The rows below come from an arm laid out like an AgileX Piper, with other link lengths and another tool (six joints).
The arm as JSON. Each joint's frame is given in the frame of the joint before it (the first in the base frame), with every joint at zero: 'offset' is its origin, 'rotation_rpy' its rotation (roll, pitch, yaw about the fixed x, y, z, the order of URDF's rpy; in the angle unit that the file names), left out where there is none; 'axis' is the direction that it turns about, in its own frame. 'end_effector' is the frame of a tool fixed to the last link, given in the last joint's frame.
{
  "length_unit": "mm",
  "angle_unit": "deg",
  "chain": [
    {
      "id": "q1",
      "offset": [
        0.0,
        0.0,
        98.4
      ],
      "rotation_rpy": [
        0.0,
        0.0,
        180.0
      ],
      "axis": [
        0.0,
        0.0,
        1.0
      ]
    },
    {
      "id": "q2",
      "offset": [
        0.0,
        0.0,
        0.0
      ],
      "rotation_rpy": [
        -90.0,
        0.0,
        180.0
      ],
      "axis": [
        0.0,
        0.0,
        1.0
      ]
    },
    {
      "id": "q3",
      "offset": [
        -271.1,
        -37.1,
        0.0
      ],
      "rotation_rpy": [
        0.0,
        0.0,
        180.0
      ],
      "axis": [
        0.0,
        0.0,
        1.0
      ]
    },
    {
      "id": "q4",
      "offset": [
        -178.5,
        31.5,
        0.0
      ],
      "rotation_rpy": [
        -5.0,
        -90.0,
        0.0
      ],
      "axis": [
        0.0,
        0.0,
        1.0
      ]
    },
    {
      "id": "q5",
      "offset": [
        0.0,
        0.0,
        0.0
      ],
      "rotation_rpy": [
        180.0,
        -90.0,
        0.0
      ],
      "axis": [
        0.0,
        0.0,
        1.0
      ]
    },
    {
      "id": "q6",
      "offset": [
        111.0,
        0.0,
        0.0
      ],
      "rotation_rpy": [
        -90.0,
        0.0,
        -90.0
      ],
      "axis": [
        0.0,
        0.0,
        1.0
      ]
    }
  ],
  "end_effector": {
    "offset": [
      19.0,
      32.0,
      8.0
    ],
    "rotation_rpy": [
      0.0,
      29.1,
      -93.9
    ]
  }
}
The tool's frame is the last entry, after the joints.
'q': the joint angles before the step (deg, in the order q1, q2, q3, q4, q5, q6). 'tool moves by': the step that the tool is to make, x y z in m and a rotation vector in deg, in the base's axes. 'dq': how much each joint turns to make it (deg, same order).
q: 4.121 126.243 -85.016 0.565 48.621 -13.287
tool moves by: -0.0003 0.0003 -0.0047 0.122 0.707 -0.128
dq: 0.008 0.690 0.009 0.214 -0.003 0.009
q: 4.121 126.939 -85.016 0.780 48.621 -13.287
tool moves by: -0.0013 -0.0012 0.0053 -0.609 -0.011 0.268
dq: -0.004 -0.829 -0.014 -0.780 0.875 0.197
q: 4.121 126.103 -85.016 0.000 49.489 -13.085
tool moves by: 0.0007 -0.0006 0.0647 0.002 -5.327 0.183
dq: -0.002 -7.482 -5.665 -0.422 7.834 -0.003
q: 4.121 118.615 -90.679 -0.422 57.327 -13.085
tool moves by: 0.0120 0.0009 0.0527 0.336 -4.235 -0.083
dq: 0.008 -1.206 -13.517 0.050 10.475 0.008
